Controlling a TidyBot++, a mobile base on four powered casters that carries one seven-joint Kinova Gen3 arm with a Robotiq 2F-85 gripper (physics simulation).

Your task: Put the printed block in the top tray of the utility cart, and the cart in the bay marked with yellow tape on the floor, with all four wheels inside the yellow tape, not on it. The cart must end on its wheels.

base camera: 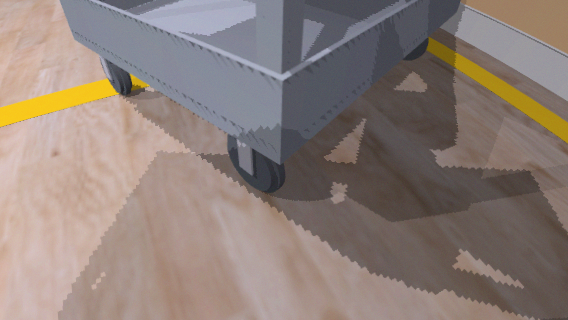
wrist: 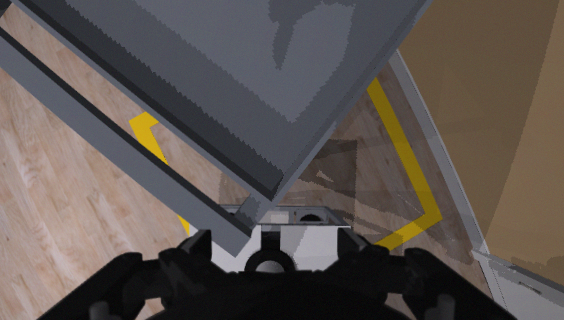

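Observation:
The grey utility cart (base camera: 185, 92) stands upright, one corner toward me in the base camera view. Its near wheel (base camera: 257, 167) is on bare wood. Its left wheel (base camera: 117, 75) overlaps the yellow tape (base camera: 60, 100) (wrist: 405, 145); whether it rests on it I cannot tell. A far right wheel (base camera: 416, 51) shows close to the right tape line; the fourth wheel is hidden. In the wrist view, the top tray (wrist: 210, 75) and handle bar (wrist: 100, 117) are seen from above. My gripper (wrist: 274, 242) is open and empty by the handle's near end. The printed block does not show in either view.
A tan wall (wrist: 480, 100) with a pale baseboard (base camera: 520, 55) (wrist: 435, 135) runs along the right, close to the tape. The white robot base (wrist: 320, 242) shows below the gripper. A white cabinet-like surface (wrist: 530, 295) is at the lower right of the wrist view.

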